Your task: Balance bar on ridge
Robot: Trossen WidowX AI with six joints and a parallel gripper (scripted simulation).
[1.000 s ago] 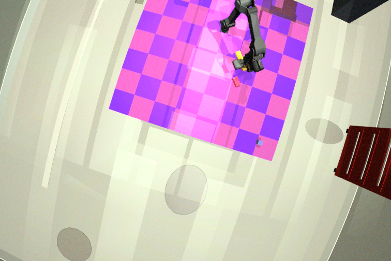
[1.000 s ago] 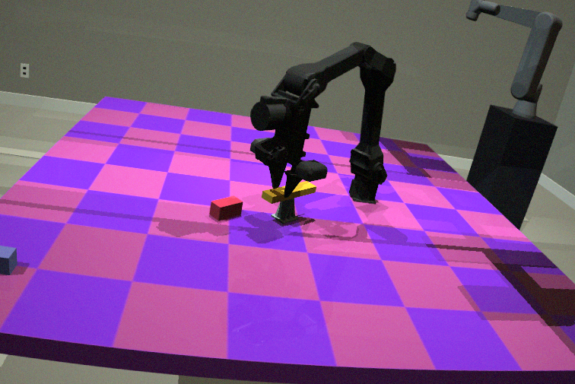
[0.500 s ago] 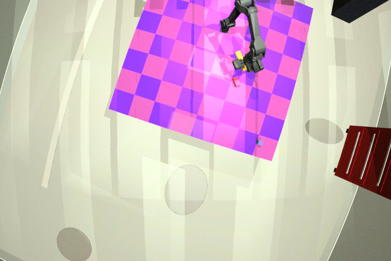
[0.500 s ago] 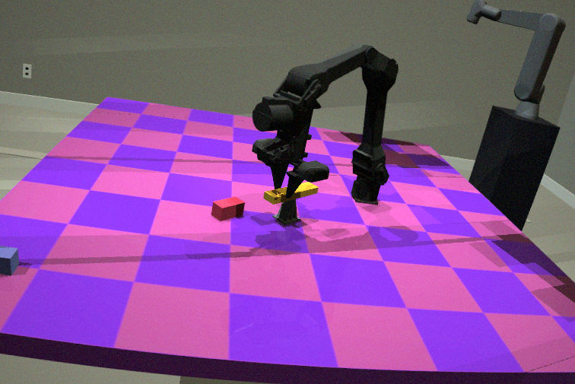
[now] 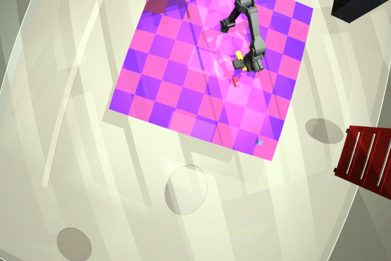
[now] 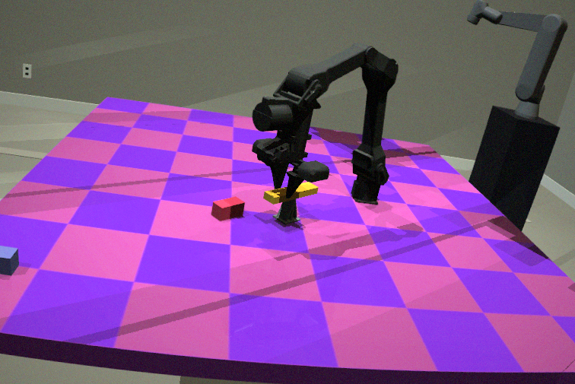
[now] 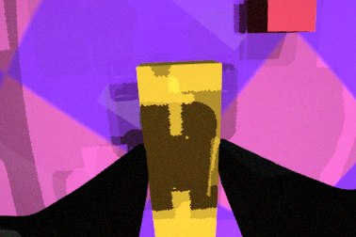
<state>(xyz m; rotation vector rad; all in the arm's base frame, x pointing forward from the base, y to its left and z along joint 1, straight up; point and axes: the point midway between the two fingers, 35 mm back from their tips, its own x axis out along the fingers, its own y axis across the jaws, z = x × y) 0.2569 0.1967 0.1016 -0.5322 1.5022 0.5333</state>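
Right now my gripper tip is 2 cm to the left of the yellow bar and 2 cm past it. Also, from my gripper tip: red block 11 cm ahead, 5 cm below; then blue cube 48 cm ahead, 30 cm to the left, 5 cm below.
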